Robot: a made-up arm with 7 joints.
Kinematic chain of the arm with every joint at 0, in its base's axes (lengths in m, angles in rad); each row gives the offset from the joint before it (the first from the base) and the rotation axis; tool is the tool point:
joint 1: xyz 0 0 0.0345 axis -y
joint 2: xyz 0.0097 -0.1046 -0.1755 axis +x
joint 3: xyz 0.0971 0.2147 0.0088 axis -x
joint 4: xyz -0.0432 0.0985 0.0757 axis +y
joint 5: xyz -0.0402 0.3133 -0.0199 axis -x
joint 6: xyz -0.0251 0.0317 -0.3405 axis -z
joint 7: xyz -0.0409 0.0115 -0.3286 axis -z
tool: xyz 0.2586 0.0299 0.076
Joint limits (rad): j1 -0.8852..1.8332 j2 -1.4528..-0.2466 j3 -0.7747..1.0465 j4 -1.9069..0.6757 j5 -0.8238..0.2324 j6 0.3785..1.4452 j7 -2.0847..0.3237
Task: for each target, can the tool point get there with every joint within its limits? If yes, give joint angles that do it. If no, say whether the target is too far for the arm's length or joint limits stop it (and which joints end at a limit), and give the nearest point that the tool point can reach.
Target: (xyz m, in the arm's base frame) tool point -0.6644 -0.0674 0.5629
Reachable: no: joint limits stop it (at a limit: joint 1, joint 2, joint 3, joint 4, joint 5, joint 6) | nearest point -0.4652 0.1327 0.4975 | short by 0.290 m
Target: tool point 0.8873 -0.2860 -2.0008
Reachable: no: too far | nearest point 0.5892 -0.1980 -1.3170 | short by 0.751 m
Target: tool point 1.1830 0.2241 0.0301
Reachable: yes | joints 0.9829 -0.6031 0.7894 -1.3075 -0.1126 0.5348 -1.1436
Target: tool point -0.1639 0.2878 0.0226
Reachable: no: joint limits stop it (at a limit: joint 2, joint 3, joint 4, joint 5, joint 7) | nearest point -0.5550 0.3442 -0.0058 | short by 0.396 m
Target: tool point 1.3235 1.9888 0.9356
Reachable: no: too far | nearest point 0.7700 0.9791 0.5116 | short by 1.227 m
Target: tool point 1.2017 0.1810 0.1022
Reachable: yes | joints 1.1483 -1.1865 -0.2153 -0.6794 -0.4186 1.2259 -0.9675
